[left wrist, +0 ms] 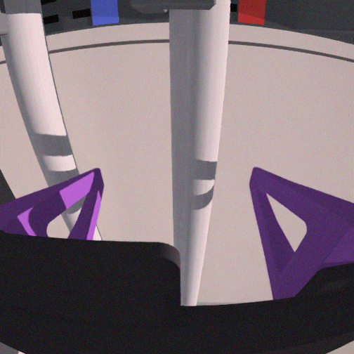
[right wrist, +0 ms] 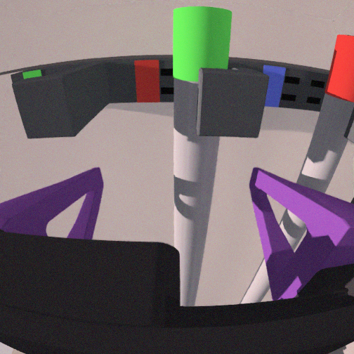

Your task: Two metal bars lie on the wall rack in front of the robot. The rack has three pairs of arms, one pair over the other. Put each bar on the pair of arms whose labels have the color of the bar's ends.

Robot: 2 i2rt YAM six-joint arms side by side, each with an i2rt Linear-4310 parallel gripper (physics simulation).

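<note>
The green-ended bar (left wrist: 210,100) (right wrist: 195,155) lies on the middle rack arm (right wrist: 232,102); its green end shows at the top of the right wrist view. The red-ended bar (left wrist: 35,90) (right wrist: 320,162) lies to its left in the left wrist view and to its right in the right wrist view. A green label (right wrist: 32,74), a red label (right wrist: 147,81) (left wrist: 251,12) and a blue label (right wrist: 274,86) (left wrist: 105,12) mark the rack. My left gripper (left wrist: 176,175) and right gripper (right wrist: 177,172) are open, with the green-ended bar running between their fingers in view, not gripped.
A rack arm (right wrist: 45,107) with no bar on it juts out at the left of the right wrist view, beside the green label. The pale wall (left wrist: 135,100) (right wrist: 135,150) shows behind the bars. Dark gripper bodies cover the lower part of both views.
</note>
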